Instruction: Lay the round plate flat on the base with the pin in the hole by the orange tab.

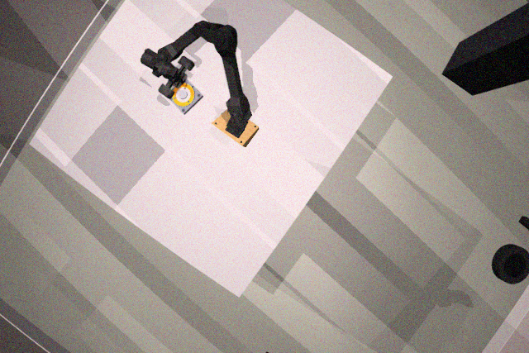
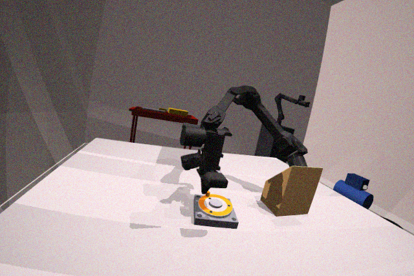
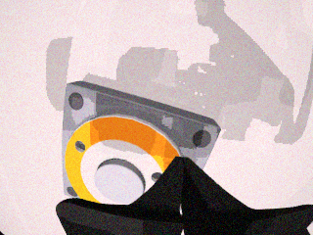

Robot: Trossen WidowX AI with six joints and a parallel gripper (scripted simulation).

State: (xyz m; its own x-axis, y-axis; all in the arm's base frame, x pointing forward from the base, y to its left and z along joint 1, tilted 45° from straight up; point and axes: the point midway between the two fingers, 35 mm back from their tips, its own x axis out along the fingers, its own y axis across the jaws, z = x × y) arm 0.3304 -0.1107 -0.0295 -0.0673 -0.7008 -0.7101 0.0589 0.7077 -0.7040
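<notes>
Now: gripper tip 30 mm past the square grey base, 40 mm to the right of it and 20 mm above it.
</notes>
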